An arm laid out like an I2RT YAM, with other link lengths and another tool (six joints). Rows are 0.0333 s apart.
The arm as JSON. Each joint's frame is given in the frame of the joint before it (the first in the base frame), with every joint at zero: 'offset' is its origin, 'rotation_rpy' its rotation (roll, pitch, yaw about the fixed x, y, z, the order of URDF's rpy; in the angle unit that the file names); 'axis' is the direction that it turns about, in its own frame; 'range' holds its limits. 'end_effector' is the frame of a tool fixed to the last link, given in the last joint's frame.
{
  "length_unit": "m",
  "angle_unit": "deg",
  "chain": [
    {
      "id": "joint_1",
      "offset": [
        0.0,
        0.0,
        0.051
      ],
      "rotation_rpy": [
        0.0,
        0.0,
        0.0
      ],
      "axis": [
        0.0,
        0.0,
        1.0
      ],
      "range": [
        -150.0,
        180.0
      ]
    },
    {
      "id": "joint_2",
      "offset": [
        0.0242,
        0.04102,
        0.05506
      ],
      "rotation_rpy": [
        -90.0,
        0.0,
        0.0
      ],
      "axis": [
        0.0,
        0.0,
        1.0
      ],
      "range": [
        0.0,
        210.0
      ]
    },
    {
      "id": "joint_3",
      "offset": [
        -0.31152,
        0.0,
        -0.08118
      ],
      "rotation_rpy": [
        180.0,
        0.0,
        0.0
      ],
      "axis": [
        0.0,
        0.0,
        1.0
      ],
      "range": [
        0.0,
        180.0
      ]
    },
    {
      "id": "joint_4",
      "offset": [
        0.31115,
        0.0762,
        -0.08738
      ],
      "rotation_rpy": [
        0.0,
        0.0,
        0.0
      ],
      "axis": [
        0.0,
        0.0,
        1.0
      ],
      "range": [
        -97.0,
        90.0
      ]
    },
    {
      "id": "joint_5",
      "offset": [
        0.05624,
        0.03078,
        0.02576
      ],
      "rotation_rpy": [
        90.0,
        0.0,
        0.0
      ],
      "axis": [
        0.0,
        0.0,
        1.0
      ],
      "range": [
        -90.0,
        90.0
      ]
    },
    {
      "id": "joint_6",
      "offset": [
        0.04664,
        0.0,
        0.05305
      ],
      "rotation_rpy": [
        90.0,
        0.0,
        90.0
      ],
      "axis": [
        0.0,
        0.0,
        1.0
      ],
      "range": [
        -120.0,
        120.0
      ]
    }
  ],
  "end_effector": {
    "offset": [
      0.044,
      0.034,
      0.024
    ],
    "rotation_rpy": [
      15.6,
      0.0,
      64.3
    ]
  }
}
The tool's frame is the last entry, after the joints.
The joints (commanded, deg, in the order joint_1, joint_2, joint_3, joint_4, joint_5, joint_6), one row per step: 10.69, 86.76, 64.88, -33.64, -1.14, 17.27; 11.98, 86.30, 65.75, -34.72, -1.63, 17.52; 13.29, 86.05, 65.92, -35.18, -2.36, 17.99; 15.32, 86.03, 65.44, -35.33, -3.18, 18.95; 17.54, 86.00, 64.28, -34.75, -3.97, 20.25; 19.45, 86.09, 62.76, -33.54, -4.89, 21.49; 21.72, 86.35, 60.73, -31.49, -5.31, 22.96; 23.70, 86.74, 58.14, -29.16, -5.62, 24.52; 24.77, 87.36, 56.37, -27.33, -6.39, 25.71; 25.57, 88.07, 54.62, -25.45, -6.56, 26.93; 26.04, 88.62, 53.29, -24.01, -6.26, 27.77; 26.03, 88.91, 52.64, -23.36, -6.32, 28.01; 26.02, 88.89, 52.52, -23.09, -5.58, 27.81
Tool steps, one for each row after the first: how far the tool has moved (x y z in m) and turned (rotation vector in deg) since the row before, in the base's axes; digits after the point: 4 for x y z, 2 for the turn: -0.0023, 0.0082, 0.0070, 0.58, -0.13, 1.36; -0.0030, 0.0086, 0.0018, 0.83, 0.24, 1.34; -0.0053, 0.0128, -0.0033, 1.02, 0.94, 1.70; -0.0068, 0.0137, -0.0070, 1.14, 1.00, 1.58; -0.0063, 0.0119, -0.0095, 1.22, 0.93, 1.38; -0.0072, 0.0131, -0.0130, 0.95, 0.75, 1.27; -0.0088, 0.0104, -0.0166, 0.70, 1.16, 0.84; -0.0053, 0.0064, -0.0131, 0.89, 1.15, 0.47; -0.0048, 0.0041, -0.0132, 0.40, 0.98, -0.15; -0.0033, 0.0017, -0.0098, -0.08, 0.55, -0.40; -0.0012, -0.0003, -0.0049, 0.02, 0.36, -0.19; 0.0006, -0.0010, -0.0003, -0.58, -0.50, -0.21
